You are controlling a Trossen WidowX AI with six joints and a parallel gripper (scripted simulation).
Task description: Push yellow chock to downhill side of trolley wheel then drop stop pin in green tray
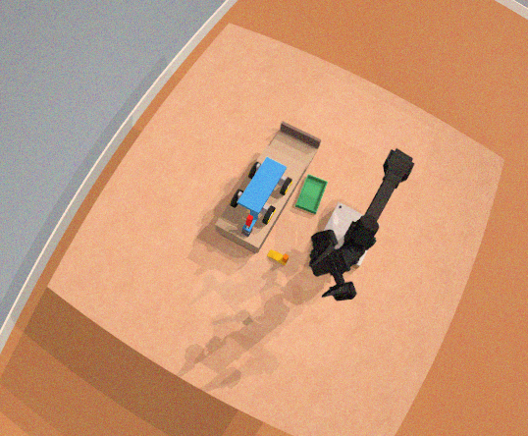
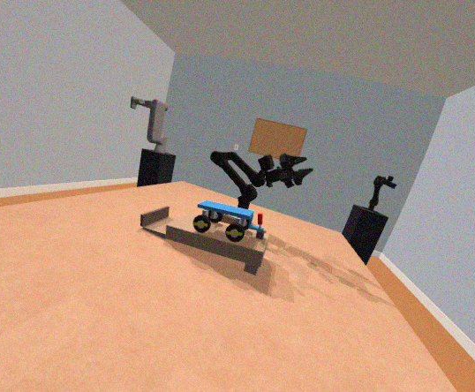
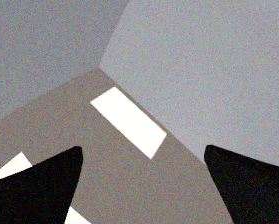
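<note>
The yellow chock is 350 mm below my gripper tip, 130 mm ahead of it and 100 mm to the right of it. Also, from my gripper tip: blue trolley 270 mm ahead, 260 mm below, 240 mm to the right; then red-headed stop pin 250 mm ahead, 240 mm below, 120 mm to the right; then ramp 330 mm below, 270 mm ahead, 240 mm to the right.
</note>
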